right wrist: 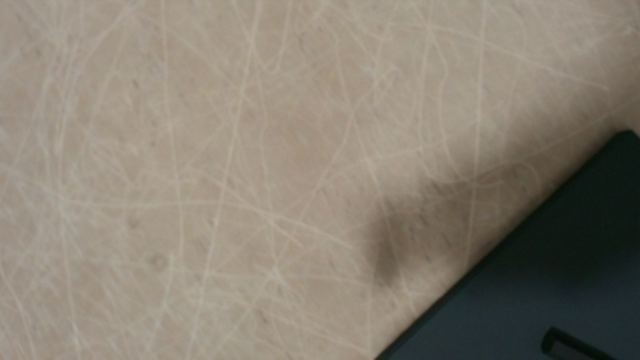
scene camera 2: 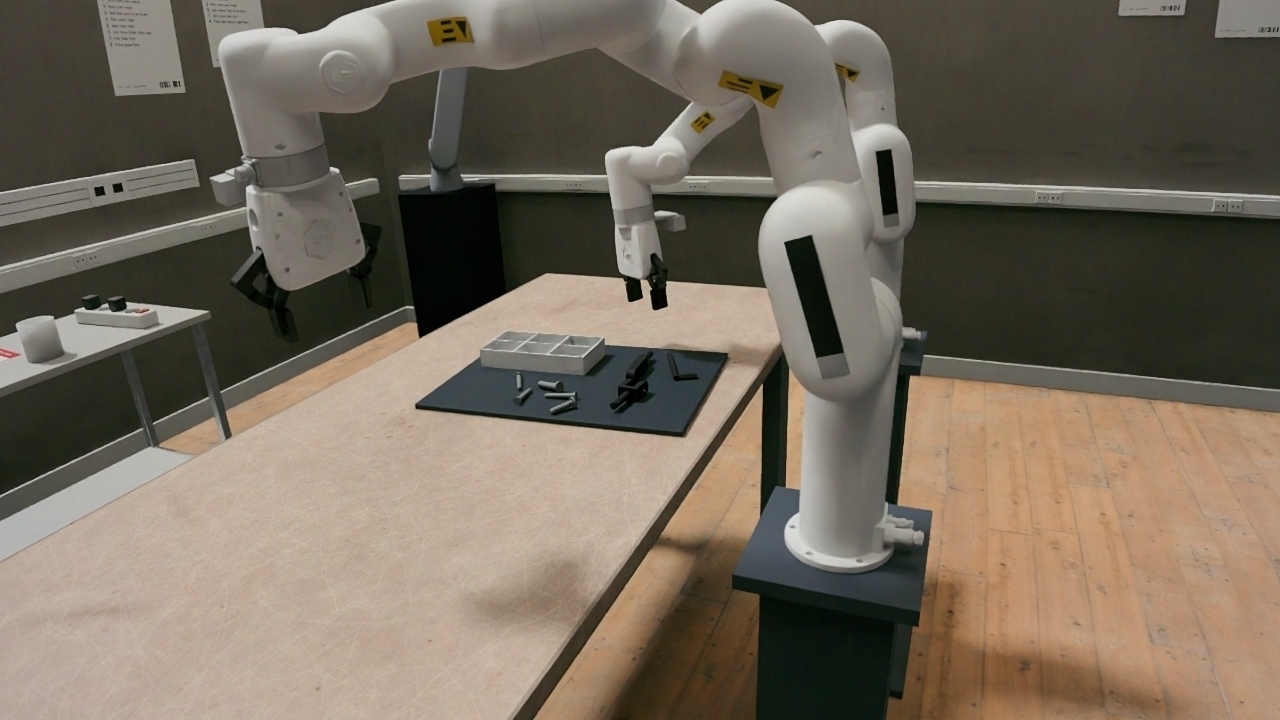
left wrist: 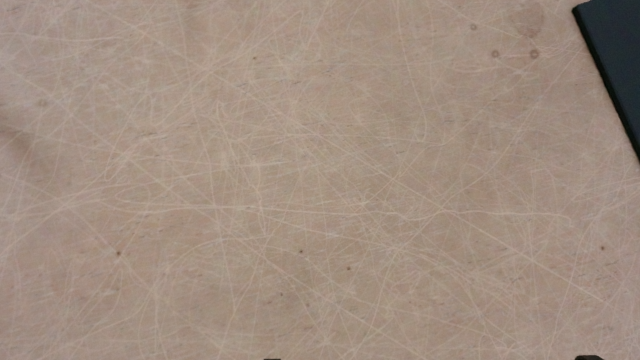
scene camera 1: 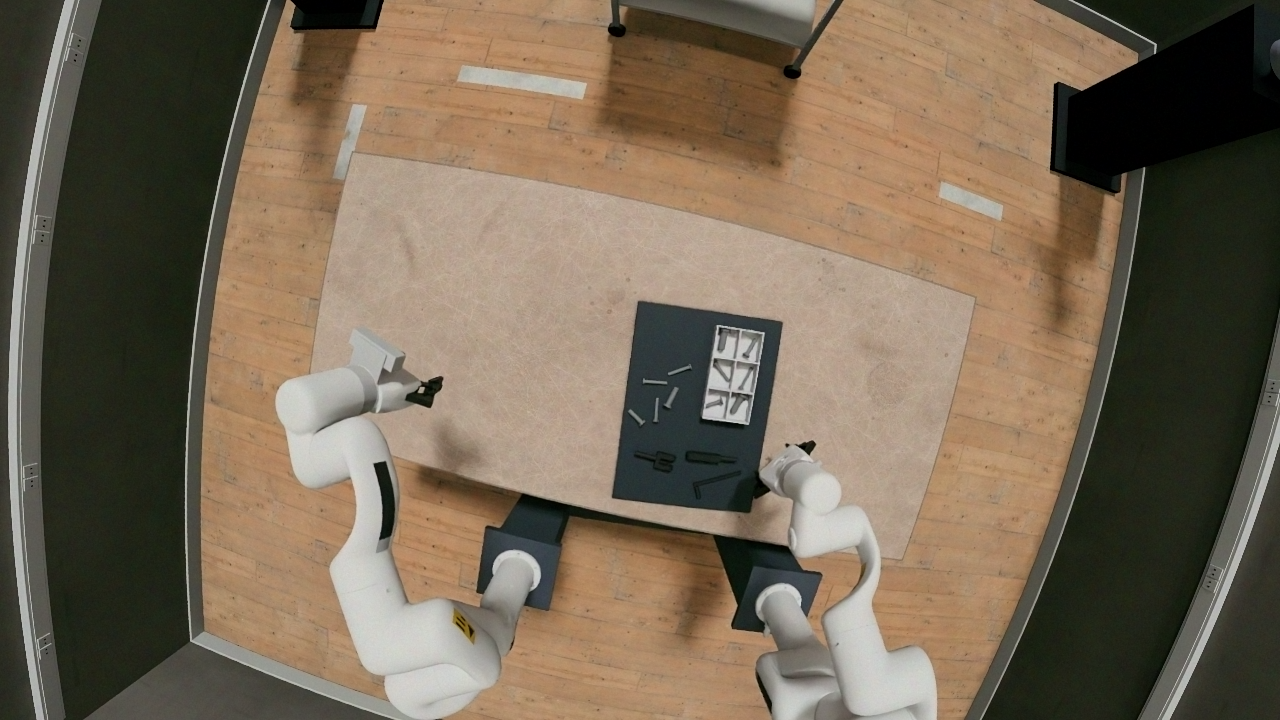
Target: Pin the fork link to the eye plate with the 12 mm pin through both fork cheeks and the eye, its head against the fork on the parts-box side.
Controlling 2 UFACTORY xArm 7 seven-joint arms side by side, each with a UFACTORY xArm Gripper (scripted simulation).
my right gripper: scene camera 2; scene camera 1; not seen in the right wrist view (out of frame); not seen in the left wrist view (out of frame)
same spot on my right gripper: (scene camera 1: pixel 760 489) = (scene camera 2: pixel 656 265)
